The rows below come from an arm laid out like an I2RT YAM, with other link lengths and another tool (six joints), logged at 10 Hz.
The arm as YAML. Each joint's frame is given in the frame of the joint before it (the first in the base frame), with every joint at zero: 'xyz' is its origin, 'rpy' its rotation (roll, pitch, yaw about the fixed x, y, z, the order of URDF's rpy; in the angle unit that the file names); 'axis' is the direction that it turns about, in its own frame. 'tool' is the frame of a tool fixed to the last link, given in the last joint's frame.
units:
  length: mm
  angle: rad
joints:
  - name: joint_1
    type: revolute
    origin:
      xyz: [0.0, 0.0, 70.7]
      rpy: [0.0, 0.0, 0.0]
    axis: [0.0, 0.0, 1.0]
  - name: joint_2
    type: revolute
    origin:
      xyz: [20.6, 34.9, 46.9]
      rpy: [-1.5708, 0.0, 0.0]
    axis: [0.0, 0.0, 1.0]
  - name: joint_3
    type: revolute
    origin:
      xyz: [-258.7, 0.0, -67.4]
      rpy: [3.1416, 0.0, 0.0]
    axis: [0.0, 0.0, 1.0]
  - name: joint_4
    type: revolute
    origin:
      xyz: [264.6, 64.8, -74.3]
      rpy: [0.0, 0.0, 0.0]
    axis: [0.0, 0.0, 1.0]
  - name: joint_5
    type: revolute
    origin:
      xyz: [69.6, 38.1, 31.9]
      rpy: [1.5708, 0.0, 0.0]
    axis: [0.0, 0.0, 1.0]
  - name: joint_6
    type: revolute
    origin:
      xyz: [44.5, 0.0, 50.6]
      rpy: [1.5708, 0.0, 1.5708]
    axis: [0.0, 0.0, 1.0]
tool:
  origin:
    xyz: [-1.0, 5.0, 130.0]
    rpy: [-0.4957, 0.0, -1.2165]
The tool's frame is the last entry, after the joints.
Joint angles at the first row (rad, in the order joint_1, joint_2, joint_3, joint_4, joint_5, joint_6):
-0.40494, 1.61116, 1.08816, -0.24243, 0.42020, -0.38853
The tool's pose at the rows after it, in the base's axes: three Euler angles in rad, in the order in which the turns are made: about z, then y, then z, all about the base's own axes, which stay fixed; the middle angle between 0 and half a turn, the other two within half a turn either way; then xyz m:
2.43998, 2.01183, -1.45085, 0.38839, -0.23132, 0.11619
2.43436, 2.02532, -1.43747, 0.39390, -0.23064, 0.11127
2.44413, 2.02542, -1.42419, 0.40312, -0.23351, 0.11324
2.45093, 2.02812, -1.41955, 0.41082, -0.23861, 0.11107
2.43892, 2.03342, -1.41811, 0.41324, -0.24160, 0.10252
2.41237, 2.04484, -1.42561, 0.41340, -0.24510, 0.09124
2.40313, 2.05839, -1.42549, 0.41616, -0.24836, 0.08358
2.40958, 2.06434, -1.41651, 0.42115, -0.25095, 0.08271
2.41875, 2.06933, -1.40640, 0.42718, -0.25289, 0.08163
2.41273, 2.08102, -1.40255, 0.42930, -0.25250, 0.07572
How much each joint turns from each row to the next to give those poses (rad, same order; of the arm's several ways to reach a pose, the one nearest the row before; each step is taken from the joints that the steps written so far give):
0.00001, 0.03357, 0.00306, 0.00609, -0.01641, -0.01068
0.00001, 0.02441, 0.01601, -0.00075, -0.01754, -0.00534
-0.00154, 0.02707, 0.03432, 0.00190, -0.01069, -0.00459
-0.00687, 0.03358, 0.02901, 0.00915, -0.00992, -0.00228
-0.00647, 0.02672, 0.00421, 0.01450, -0.00839, -0.01106
-0.00878, 0.03128, 0.00724, 0.00231, -0.00685, -0.01258
-0.00840, 0.02937, 0.01565, 0.00112, -0.01375, -0.00498
-0.00496, 0.01871, 0.02100, 0.00000, -0.01335, -0.00267
-0.00229, 0.02056, 0.02170, 0.00267, -0.01183, 0.00001
-0.00076, 0.01793, 0.00763, -0.00037, -0.00991, -0.00115

